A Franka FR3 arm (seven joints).
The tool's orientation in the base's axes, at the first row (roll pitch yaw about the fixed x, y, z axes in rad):
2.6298, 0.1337, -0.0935
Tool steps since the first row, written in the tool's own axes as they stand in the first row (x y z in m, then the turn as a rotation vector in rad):
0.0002, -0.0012, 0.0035, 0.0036, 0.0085, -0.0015
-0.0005, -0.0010, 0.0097, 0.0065, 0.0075, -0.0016
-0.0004, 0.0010, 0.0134, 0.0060, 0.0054, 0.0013
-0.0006, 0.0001, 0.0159, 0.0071, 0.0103, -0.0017
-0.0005, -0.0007, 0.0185, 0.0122, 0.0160, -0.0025
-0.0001, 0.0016, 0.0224, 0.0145, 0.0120, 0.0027
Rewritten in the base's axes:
-0.0003, -0.0006, -0.0036, 0.0037, -0.0070, 0.0049
-0.0020, -0.0037, -0.0088, 0.0065, -0.0064, 0.0042
-0.0026, -0.0072, -0.0110, 0.0056, -0.0059, 0.0007
-0.0032, -0.0076, -0.0136, 0.0071, -0.0089, 0.0055
-0.0035, -0.0082, -0.0163, 0.0122, -0.0139, 0.0083
-0.0037, -0.0121, -0.0186, 0.0137, -0.0131, 0.0016

